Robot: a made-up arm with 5 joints.
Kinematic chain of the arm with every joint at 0, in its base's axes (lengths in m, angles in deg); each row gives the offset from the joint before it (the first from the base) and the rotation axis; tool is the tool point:
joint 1: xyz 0 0 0.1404 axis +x
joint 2: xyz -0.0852 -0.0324 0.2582 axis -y
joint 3: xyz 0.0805 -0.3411 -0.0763 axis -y
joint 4: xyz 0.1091 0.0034 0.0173 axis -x
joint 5: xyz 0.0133 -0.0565 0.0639 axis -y
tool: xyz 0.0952 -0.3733 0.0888
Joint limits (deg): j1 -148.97..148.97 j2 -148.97..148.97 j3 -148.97..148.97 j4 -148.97..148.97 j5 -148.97..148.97
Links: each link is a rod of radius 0.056 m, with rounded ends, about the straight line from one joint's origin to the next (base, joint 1, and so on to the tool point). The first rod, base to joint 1, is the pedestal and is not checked.
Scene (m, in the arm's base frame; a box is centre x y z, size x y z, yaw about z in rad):
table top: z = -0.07
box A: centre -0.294 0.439 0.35 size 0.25 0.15 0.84 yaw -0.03
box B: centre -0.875 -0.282 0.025 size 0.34 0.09 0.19 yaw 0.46
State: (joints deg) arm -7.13 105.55 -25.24 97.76 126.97
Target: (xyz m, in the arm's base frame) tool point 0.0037 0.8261 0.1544
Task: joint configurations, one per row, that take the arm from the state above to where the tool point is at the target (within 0.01 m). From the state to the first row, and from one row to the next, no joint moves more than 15 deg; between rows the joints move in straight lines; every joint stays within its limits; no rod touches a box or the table.
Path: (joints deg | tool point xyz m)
1: -19.49 90.86 -30.14 94.75 125.53 | -0.3949 -0.0476 0.7403
2: -31.85 76.17 -35.04 91.75 124.08 | -0.2873 0.1185 0.8316
3: -44.22 61.48 -39.95 88.74 122.64 | -0.1480 0.2913 0.8461
4: -56.58 46.79 -44.85 85.74 121.20 | 0.0073 0.4321 0.7885
5: -68.94 32.10 -49.75 82.73 119.75 | 0.1601 0.5112 0.6832
6: -82.58 46.76 -58.31 83.68 118.65 | 0.1157 0.6652 0.5429
7: -96.22 61.41 -66.87 84.64 117.56 | 0.0633 0.7741 0.3613
8: -109.87 76.06 -75.43 85.59 116.46 | 0.0037 0.8261 0.1544

